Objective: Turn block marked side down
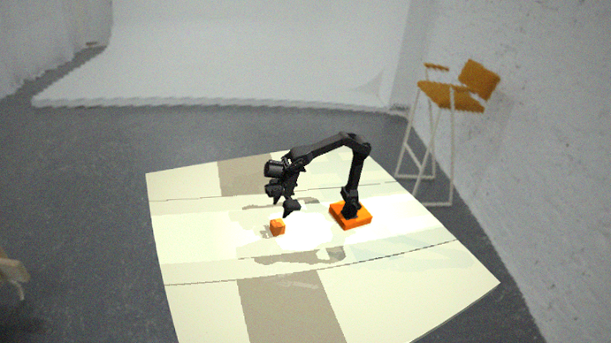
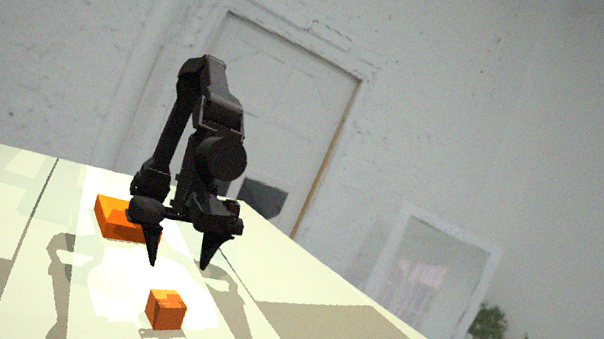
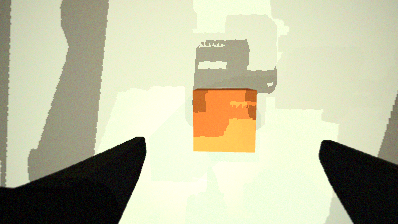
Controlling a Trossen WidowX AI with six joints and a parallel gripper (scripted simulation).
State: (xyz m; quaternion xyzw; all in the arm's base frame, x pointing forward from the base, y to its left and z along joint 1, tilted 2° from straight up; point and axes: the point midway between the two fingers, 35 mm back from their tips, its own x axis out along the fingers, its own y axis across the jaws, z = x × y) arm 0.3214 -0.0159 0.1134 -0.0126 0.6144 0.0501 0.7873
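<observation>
My gripper tip is now 10 mm past the orange block and 90 mm above it.
</observation>
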